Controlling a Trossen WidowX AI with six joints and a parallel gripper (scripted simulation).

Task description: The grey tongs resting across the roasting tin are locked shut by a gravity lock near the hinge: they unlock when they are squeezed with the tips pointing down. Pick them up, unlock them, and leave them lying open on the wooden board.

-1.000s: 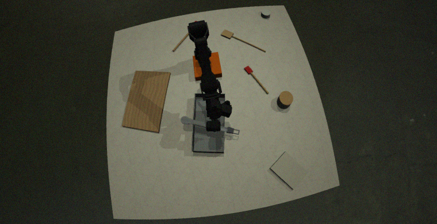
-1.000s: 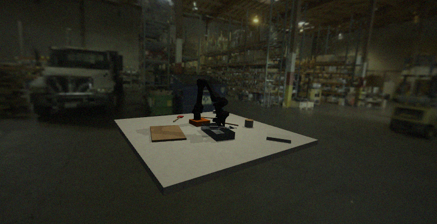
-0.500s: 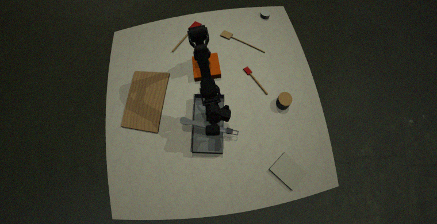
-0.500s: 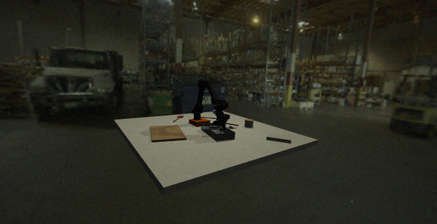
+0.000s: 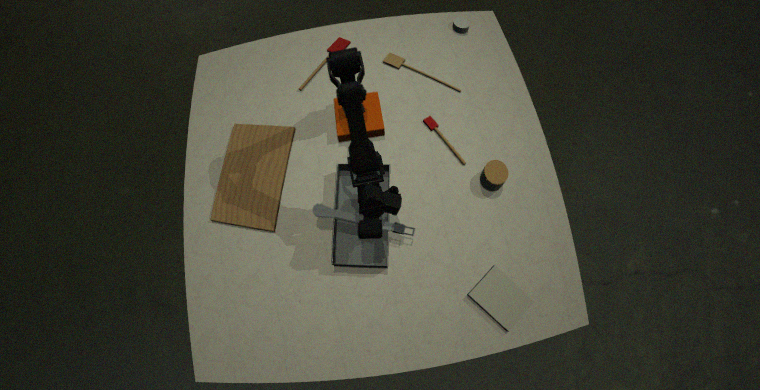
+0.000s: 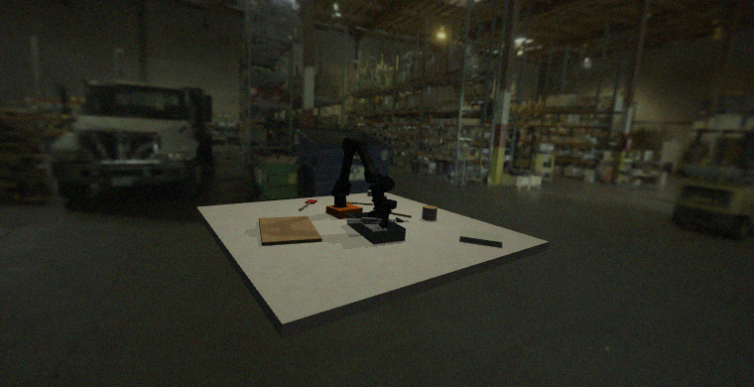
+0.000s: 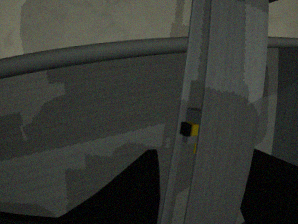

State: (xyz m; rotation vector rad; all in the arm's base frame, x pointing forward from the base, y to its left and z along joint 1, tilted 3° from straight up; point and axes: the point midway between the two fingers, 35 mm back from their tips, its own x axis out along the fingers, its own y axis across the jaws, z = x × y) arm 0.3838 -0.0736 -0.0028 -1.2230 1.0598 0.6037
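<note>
The roasting tin is 50 mm behind my gripper tip and 10 mm to the right of it. Also, from my gripper tip: wooden board: 320 mm behind, 310 mm to the right, 20 mm below.
</note>
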